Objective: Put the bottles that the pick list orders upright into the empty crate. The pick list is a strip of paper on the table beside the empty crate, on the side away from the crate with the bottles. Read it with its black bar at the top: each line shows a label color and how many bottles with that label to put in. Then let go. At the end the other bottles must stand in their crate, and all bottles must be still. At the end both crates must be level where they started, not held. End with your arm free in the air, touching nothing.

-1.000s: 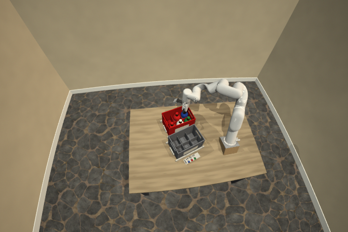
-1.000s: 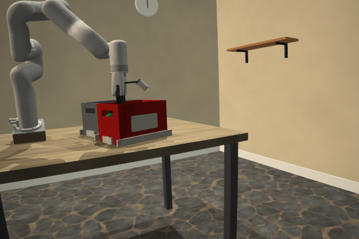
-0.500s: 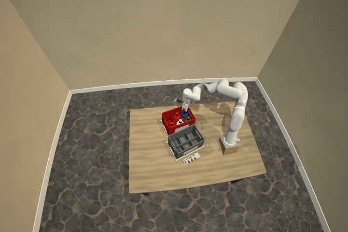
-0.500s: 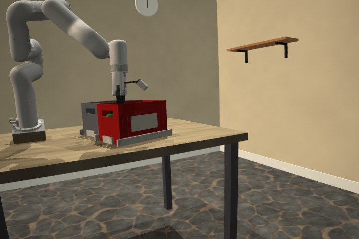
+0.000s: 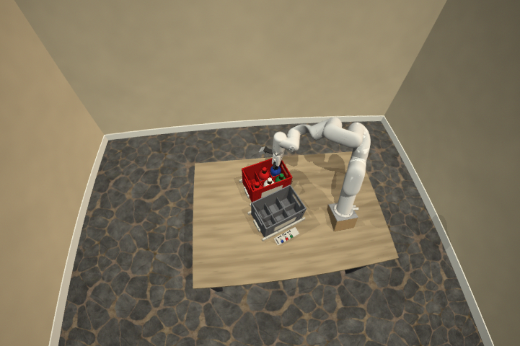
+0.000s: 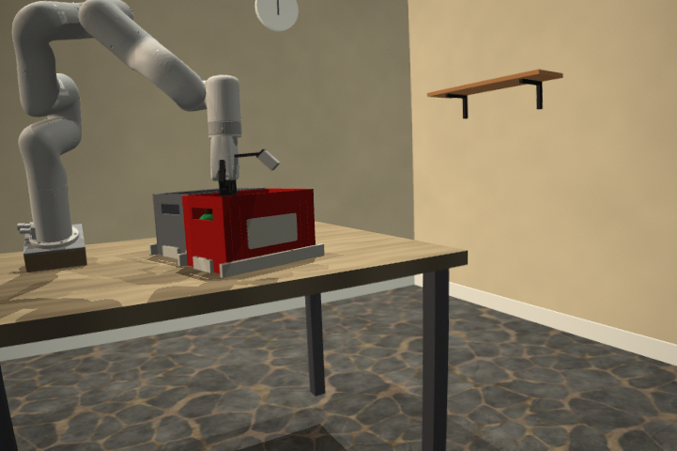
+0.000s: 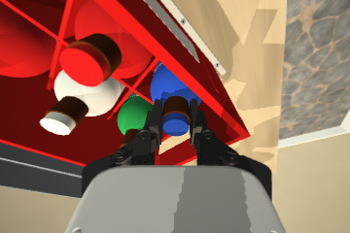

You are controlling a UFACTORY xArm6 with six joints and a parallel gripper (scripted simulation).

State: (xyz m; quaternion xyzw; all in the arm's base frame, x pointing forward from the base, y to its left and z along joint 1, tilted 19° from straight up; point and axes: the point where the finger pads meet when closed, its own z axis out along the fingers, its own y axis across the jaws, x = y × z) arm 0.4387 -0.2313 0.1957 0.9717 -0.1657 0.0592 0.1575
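Right now my hand is 70 mm above the blue bottle. Also, from my hand: green-label bottle 80 mm to the left, 70 mm below, 40 mm behind; white-label bottle 120 mm to the left, 70 mm below, 40 mm ahead; red crate 80 mm to the left, 70 mm below, 60 mm ahead.
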